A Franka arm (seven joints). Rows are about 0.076 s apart.
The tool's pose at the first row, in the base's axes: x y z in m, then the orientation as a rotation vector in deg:
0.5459 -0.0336 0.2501 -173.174 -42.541 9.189
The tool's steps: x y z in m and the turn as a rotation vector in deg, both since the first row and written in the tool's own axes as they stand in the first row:
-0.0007 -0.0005 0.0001 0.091 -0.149 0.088
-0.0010 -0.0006 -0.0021 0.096 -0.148 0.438
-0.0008 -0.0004 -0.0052 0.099 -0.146 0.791
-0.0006 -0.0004 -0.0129 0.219 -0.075 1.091
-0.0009 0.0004 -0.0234 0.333 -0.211 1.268
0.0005 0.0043 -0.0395 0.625 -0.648 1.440
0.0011 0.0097 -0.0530 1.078 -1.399 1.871
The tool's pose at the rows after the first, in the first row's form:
0.5450 -0.0335 0.2501 -173.147 -42.392 9.447
0.5450 -0.0335 0.2523 -173.288 -41.866 9.455
0.5456 -0.0336 0.2554 -173.430 -41.335 9.461
0.5466 -0.0335 0.2630 -173.429 -40.843 9.397
0.5478 -0.0344 0.2734 -173.412 -40.553 9.645
0.5525 -0.0372 0.2891 -173.266 -40.239 10.406
0.5569 -0.0417 0.3022 -173.107 -39.511 11.698

